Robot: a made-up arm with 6 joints.
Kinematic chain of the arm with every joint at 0, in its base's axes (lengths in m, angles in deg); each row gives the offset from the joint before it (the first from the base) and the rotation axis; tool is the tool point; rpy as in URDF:
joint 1: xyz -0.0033 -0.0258 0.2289 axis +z
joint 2: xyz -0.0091 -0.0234 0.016 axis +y
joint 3: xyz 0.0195 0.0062 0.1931 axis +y
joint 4: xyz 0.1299 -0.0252 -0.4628 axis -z
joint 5: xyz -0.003 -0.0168 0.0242 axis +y
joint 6: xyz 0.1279 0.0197 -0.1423 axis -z
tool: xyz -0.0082 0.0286 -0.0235 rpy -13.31 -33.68 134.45
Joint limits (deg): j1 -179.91..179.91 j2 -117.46..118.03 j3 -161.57..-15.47 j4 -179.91..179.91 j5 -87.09..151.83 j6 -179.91..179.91
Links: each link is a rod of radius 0.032 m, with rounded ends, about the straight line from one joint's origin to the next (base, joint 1, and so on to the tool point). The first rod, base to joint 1, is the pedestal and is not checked.
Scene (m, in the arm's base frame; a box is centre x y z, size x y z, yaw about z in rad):
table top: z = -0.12
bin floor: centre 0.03 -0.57 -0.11 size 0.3 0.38 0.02 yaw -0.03
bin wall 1: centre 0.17 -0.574 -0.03 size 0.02 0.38 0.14 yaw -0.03
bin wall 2: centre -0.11 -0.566 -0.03 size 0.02 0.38 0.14 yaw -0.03
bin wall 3: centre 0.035 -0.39 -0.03 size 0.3 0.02 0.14 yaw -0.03
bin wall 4: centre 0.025 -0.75 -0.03 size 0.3 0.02 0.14 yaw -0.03
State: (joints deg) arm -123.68 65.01 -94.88 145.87 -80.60 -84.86
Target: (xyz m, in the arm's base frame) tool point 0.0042 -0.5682 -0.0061
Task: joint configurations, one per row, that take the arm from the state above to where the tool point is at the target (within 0.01 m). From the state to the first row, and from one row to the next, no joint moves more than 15 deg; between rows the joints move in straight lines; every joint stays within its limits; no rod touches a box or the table.
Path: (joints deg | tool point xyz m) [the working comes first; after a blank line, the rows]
Joints at the target: -75.67 64.54 -117.16 152.24 -48.91 -84.95
Straight joint move there: touches bin wall 2.

1: -112.39 57.29 -96.12 140.66 -76.28 -75.77 | -0.3013 -0.3321 0.0291
2: -101.10 49.57 -97.36 135.45 -71.96 -66.69 | -0.2629 -0.4293 0.0909
3: -89.81 41.84 -98.59 130.24 -67.64 -57.60 | -0.1950 -0.5127 0.1653
4: -78.52 34.12 -99.83 125.03 -63.32 -48.52 | -0.1042 -0.5712 0.2504
5: -77.57 44.26 -105.61 134.10 -58.51 -60.66 | -0.0708 -0.5821 0.1623
6: -76.62 54.40 -111.39 143.17 -53.71 -72.81 | -0.0341 -0.5806 0.0762
7: -75.67 64.54 -117.16 152.24 -48.91 -84.95 | 0.0042 -0.5682 -0.0061

